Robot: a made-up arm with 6 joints. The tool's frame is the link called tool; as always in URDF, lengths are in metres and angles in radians.
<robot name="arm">
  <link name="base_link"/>
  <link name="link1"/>
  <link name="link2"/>
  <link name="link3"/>
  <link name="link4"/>
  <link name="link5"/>
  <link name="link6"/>
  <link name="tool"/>
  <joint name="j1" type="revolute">
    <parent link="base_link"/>
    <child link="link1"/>
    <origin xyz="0 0 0.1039" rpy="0 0 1.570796"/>
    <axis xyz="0 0 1"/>
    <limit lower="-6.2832" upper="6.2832"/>
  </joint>
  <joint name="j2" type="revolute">
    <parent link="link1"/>
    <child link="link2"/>
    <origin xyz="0.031 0 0" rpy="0 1.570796 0"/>
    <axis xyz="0 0 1"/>
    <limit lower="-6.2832" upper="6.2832"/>
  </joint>
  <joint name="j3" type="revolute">
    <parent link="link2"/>
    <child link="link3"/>
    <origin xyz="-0.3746 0 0" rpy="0 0 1.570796"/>
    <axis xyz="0 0 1"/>
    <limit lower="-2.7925" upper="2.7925"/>
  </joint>
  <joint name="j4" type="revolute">
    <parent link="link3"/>
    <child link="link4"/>
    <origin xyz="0 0.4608 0" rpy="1.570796 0 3.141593"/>
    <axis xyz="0 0 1"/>
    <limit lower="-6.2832" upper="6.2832"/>
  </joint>
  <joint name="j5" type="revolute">
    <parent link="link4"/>
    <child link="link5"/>
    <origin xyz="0 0 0" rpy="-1.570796 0 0"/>
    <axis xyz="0 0 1"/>
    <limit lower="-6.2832" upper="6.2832"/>
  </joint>
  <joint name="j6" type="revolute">
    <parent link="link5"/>
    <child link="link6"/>
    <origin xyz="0 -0.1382 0" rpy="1.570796 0 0"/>
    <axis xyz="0 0 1"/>
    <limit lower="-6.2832" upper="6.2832"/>
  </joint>
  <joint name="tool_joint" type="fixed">
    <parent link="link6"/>
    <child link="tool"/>
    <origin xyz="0 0 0" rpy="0 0 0"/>
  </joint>
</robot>
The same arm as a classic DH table. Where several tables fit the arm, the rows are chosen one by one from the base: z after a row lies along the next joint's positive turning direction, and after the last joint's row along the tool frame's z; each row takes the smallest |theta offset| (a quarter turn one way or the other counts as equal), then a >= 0, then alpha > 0; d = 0 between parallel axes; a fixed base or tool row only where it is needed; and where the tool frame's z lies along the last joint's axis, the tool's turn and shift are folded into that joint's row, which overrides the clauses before.
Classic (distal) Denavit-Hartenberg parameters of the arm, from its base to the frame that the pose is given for. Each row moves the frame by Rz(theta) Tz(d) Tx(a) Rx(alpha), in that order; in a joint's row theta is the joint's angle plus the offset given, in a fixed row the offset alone. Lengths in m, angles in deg.
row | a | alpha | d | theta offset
j1 | 0.0000 | -90.00 | 0.1039 | 0.00
j2 | 0.3746 | 0.00 | 0.0000 | -90.00
j3 | 0.0000 | 90.00 | 0.0310 | 90.00
j4 | 0.0000 | -90.00 | 0.4608 | 0.00
j5 | 0.0000 | 90.00 | 0.0000 | 0.00
j6 | 0.0000 | 0.00 | 0.1382 | 0.00
Joint limits (deg, base to tool): -360.00..360.00 -360.00..360.00 -160.00..160.00 -360.00..360.00 -360.00..360.00 -360.00..360.00

